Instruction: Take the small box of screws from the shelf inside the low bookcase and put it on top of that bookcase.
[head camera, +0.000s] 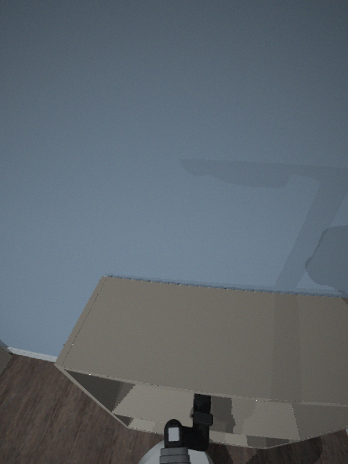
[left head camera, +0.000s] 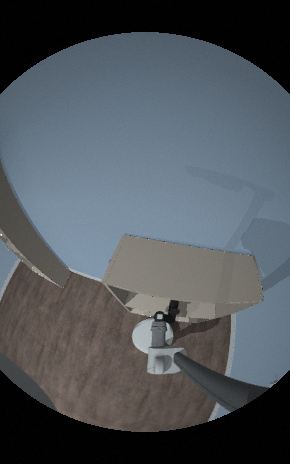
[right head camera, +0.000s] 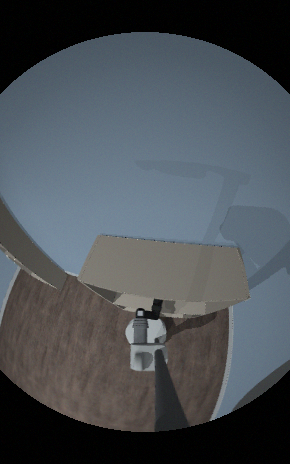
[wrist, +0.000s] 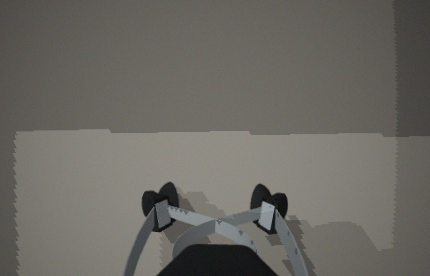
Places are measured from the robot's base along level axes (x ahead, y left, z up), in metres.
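Pixels of known places: gripper, fingertip midpoint: (wrist: 214, 199); robot's base, origin of the base link: (left head camera: 151, 334).
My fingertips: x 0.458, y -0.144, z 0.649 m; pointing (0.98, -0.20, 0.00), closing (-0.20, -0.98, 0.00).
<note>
For each thing: its top centre in the pictures, then the offset to it from my fingertips. "*": a spot on its surface instead. Level surfaces: height alone.
- low bookcase, surface spot: (head camera: 185, 330) * 0.384 m up, 0.117 m back, 0.104 m left
- second beige bookcase, surface spot: (left head camera: 30, 240) * 0.188 m up, 0.105 m ahead, 1.389 m left
- brown wood floor, its level: 0.676 m down
The low bookcase (head camera: 185, 330) (left head camera: 185, 265) (right head camera: 165, 265) stands against the blue wall, its bare top showing in all three head views. The dark wrist reaches in at its open front, below the front edge of the top, and the fingertips are hidden there. In the wrist view my gripper (wrist: 214, 199) is open, with a wide gap and nothing between the fingertips. Beige bookcase panels (wrist: 215, 75), partly lit, fill the background, and the gripper's shadow falls on them. The small box of screws does not show in any view. I cannot tell how far it is from the fingers.
A second beige bookcase (left head camera: 30, 240) (right head camera: 30, 250) stands at the left wall. The robot's base (left head camera: 145, 336) (right head camera: 135, 331) is close to the front of the low bookcase, on the brown wood floor (head camera: 35, 405) (left head camera: 90, 360) (right head camera: 75, 350). The top board overhangs the wrist.
</note>
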